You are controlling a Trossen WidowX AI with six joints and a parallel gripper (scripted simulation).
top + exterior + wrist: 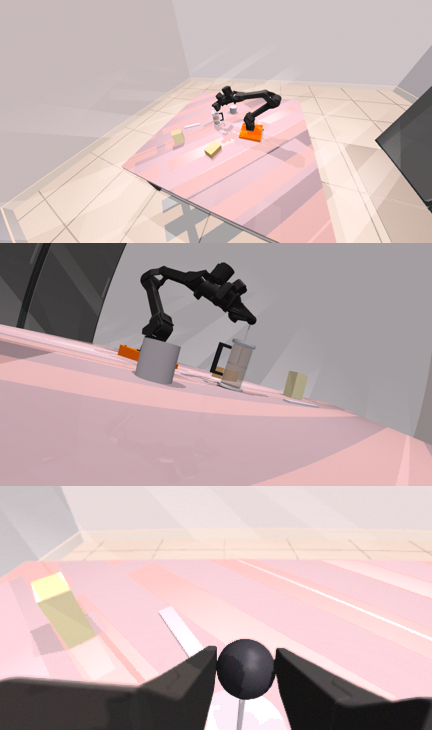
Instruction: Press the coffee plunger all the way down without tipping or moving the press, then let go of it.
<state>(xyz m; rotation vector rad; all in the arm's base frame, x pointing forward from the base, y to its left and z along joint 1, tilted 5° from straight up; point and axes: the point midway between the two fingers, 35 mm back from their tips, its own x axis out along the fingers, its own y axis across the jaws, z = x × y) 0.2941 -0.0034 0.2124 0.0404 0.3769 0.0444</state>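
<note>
The glass coffee press lies 11 cm below my gripper tip, 3 cm behind it and 1 cm to the right of it. Round my gripper tip: thin white strip (21 cm below, 20 cm ahead, 11 cm to the left); then pale yellow block (32 cm to the left, 19 cm ahead, 15 cm below).
</note>
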